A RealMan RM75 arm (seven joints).
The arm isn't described. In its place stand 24 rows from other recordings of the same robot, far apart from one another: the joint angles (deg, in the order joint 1, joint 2, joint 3, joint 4, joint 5, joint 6, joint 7), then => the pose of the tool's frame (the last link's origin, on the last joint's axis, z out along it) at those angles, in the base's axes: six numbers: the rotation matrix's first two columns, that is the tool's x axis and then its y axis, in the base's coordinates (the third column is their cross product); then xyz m.
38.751 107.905 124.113 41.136 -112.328 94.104 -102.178 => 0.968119 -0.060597 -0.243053 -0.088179 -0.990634 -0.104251 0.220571 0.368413 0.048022
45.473 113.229 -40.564 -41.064 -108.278 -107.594 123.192 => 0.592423 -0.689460 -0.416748 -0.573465 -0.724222 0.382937 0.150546 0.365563 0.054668
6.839 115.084 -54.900 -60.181 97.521 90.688 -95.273 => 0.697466 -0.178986 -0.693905 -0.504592 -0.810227 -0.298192 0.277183 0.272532 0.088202
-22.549 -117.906 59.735 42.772 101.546 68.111 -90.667 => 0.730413 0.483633 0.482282 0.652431 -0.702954 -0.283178 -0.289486 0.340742 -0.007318
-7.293 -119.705 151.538 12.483 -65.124 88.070 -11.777 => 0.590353 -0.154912 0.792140 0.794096 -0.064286 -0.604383 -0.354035 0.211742 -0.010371
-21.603 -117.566 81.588 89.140 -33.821 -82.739 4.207 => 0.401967 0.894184 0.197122 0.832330 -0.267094 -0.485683 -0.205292 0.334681 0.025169
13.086 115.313 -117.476 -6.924 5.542 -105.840 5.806 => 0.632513 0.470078 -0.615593 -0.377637 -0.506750 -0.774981 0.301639 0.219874 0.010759
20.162 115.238 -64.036 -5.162 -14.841 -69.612 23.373 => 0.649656 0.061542 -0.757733 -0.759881 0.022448 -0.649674 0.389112 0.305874 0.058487
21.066 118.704 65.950 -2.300 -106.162 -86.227 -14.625 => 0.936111 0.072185 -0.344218 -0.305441 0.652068 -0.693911 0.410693 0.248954 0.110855
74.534 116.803 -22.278 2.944 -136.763 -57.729 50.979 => 0.949342 0.221202 -0.223201 0.176058 -0.962736 -0.205287 0.076108 0.417611 -0.115633
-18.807 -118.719 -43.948 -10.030 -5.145 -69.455 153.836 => 0.755762 0.188739 0.627058 0.532706 -0.734107 -0.421083 -0.309189 0.244718 -0.099342
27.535 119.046 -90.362 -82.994 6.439 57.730 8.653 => 0.636896 -0.674911 -0.372637 -0.620420 -0.161770 -0.767404 0.187289 0.402010 0.027488
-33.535 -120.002 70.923 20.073 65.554 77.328 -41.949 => 0.734813 -0.099651 0.670909 0.233205 -0.891726 -0.387867 -0.207650 0.343700 -0.056745
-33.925 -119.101 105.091 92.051 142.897 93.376 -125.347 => 0.876718 -0.148037 -0.457658 -0.167751 -0.985826 -0.002473 -0.109934 0.285845 -0.056126
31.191 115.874 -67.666 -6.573 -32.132 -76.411 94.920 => -0.306743 -0.367364 -0.878039 -0.834400 -0.340034 0.433766 0.283569 0.362247 0.016842
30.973 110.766 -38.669 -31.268 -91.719 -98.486 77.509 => 0.612486 -0.157540 -0.774624 -0.427044 -0.890579 -0.156535 0.244175 0.344925 0.077433
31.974 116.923 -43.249 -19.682 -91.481 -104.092 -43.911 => 0.123339 0.956856 0.263085 0.604004 0.137963 -0.784949 0.223922 0.304510 0.000213
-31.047 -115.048 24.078 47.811 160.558 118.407 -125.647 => 0.222724 0.964620 -0.141076 0.972909 -0.210732 0.095083 -0.318026 0.248099 0.059203
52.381 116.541 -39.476 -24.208 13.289 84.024 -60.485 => 0.593034 -0.733221 0.332713 -0.732012 -0.663072 -0.156503 0.267448 0.352364 -0.033925
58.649 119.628 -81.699 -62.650 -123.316 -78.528 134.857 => 0.972607 -0.231717 -0.018531 -0.232398 -0.967478 -0.099890 0.009465 0.383667 -0.053601
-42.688 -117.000 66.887 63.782 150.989 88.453 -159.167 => 0.470408 0.881946 -0.029784 0.775032 -0.429050 -0.463941 -0.196387 0.388930 0.020560
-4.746 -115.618 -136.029 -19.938 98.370 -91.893 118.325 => 0.542019 0.495543 0.678714 0.751848 -0.646749 -0.128219 -0.371472 0.168708 -0.013200
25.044 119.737 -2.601 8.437 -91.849 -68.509 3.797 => 0.797438 -0.042137 -0.601928 -0.579981 -0.328753 -0.745348 0.327590 0.298582 -0.057515
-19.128 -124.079 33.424 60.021 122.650 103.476 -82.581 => 0.831329 0.346445 0.434588 0.454790 -0.873510 -0.173628 -0.283981 0.269748 0.036746
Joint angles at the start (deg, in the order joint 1, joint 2, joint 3, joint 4, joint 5, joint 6, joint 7):
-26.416, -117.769, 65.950, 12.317, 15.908, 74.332, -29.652
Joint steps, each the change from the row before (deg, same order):
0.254, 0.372, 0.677, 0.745, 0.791, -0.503, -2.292
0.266, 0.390, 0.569, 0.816, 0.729, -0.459, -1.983
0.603, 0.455, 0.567, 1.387, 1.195, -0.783, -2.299
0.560, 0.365, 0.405, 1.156, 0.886, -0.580, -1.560
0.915, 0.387, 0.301, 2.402, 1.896, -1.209, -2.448
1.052, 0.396, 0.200, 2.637, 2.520, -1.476, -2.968
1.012, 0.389, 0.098, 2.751, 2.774, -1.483, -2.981
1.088, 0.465, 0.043, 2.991, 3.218, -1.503, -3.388
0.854, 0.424, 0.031, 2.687, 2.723, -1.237, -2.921
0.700, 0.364, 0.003, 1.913, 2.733, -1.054, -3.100
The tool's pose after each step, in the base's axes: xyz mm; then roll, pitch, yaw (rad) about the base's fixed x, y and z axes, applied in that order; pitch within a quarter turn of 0, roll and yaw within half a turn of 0. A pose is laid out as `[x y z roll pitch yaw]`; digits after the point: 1 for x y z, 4 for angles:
[-307.6 358.4 57.3 -1.4212 -0.9743 -0.4652]
[-306.8 359.5 58.8 -1.4459 -0.9945 -0.4561]
[-306.7 360.1 61.0 -1.4817 -1.0135 -0.4368]
[-306.9 360.2 63.1 -1.5081 -1.0233 -0.4213]
[-305.5 361.1 66.3 -1.5524 -1.0349 -0.3963]
[-304.6 361.6 68.9 -1.6149 -1.0478 -0.3521]
[-303.1 362.2 71.6 -1.6827 -1.0551 -0.3028]
[-301.6 362.5 74.8 -1.7606 -1.0585 -0.2437]
[-299.5 363.1 78.2 -1.8232 -1.0570 -0.1975]
[-299.2 362.9 79.5 -1.8968 -1.0603 -0.1326]

